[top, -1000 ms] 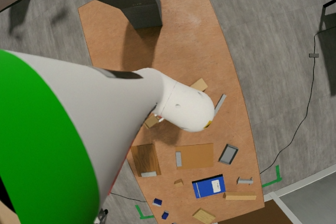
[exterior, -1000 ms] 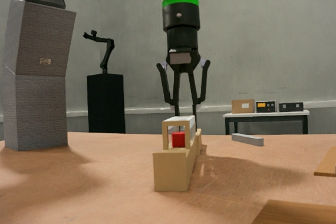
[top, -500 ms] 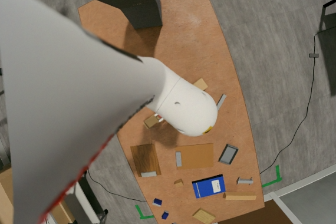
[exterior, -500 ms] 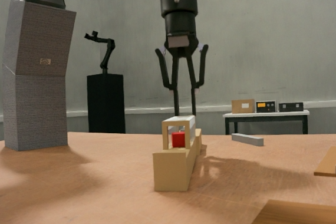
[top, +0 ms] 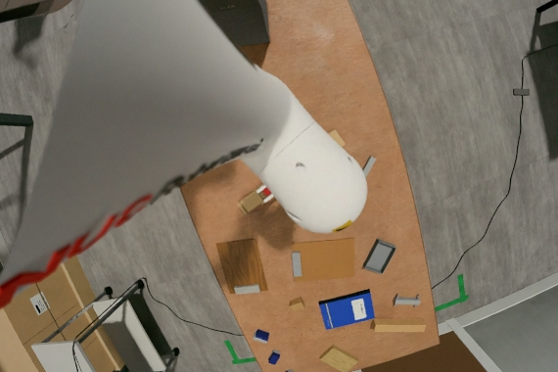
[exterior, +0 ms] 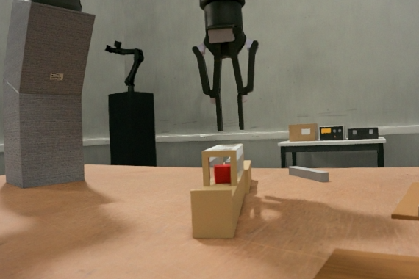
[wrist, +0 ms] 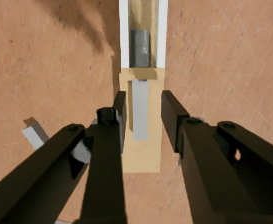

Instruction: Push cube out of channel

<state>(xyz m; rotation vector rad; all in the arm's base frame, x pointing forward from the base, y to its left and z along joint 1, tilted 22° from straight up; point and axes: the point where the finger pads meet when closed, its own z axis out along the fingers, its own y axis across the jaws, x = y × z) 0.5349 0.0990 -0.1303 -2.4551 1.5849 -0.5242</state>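
The thin grey stick lies 90 mm ahead of my hand, 190 mm to the left of it and 140 mm below it. The rest, counted from my hand: grey bar (100 mm below); red cube (60 mm ahead, 140 mm to the right, 90 mm below); channel (40 mm ahead, 90 mm to the right, 100 mm below).
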